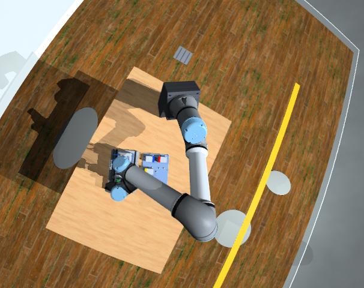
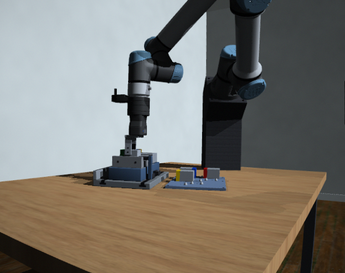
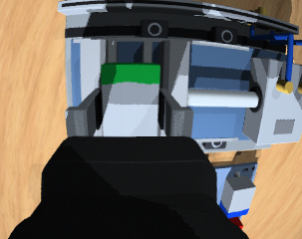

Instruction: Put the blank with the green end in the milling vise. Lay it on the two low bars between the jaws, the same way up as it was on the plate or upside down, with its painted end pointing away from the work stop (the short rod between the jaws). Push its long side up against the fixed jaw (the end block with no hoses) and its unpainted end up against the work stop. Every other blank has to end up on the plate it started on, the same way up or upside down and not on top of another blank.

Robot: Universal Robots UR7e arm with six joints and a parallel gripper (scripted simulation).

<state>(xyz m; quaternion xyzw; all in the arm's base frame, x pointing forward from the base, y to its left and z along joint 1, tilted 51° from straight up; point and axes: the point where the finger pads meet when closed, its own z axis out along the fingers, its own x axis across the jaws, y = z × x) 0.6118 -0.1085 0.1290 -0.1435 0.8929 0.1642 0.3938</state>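
Right now the green-ended blank is 20 mm below my hand. From my hand the other things lie so: blue plate: 190 mm behind, 150 mm to the left, 110 mm below; then yellow-ended blank: 160 mm behind, 110 mm to the left, 90 mm below; then blue-ended blank: 240 mm behind, 90 mm below, 60 mm to the left.
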